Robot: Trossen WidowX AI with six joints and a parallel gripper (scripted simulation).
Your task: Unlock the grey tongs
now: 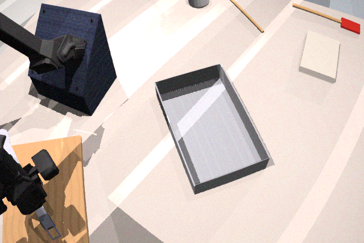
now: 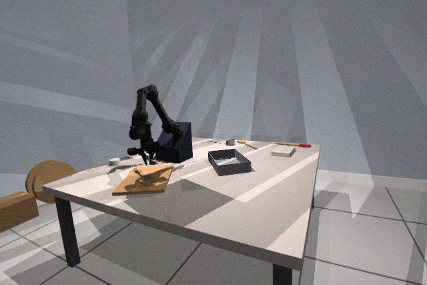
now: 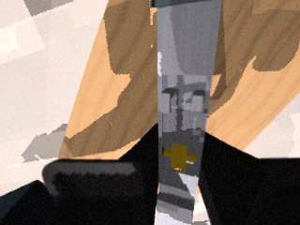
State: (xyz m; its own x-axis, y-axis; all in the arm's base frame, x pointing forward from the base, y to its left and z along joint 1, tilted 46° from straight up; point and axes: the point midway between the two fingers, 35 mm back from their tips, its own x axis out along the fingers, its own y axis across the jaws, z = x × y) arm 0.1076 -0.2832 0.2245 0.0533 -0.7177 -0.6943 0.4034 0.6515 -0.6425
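My gripper tip is now 80 mm above the wooden board and 20 mm past it. The rest, counted from my gripper tip: yellow lock 40 mm above; then roasting tin 380 mm to the left, 260 mm ahead, 60 mm below; then white block 780 mm to the left, 480 mm ahead, 70 mm below.
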